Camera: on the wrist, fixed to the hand. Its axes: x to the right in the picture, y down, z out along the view.
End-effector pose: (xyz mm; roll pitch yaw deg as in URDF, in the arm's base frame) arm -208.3 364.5 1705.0 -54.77 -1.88 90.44
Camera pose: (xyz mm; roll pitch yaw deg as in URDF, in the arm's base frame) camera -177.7 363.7 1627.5 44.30 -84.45 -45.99
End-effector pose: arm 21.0 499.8 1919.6 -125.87 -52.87 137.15
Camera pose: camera 81.4 557.2 1919.1 122.54 -11.73 -113.13
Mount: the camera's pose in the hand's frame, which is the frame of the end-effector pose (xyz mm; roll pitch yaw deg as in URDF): -3.6 45.6 -69.7 -0.81 -31.38 -92.51
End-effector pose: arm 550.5 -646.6 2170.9 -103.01 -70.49 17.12
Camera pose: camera 598.3 -713.7 2157.9 101.69 -11.72 151.54
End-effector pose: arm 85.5 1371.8 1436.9 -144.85 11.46 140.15
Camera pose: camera 133.1 1432.9 1467.7 -170.78 -4.09 -128.49
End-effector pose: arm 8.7 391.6 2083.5 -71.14 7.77 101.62
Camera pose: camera 61.4 389.7 2018.9 -157.43 -76.30 168.02
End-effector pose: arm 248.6 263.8 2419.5 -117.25 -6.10 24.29
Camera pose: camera 280.3 187.2 2410.5 169.47 -30.86 120.47
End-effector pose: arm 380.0 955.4 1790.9 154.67 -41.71 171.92
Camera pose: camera 438.6 958.6 1850.1 120.43 40.44 -142.01
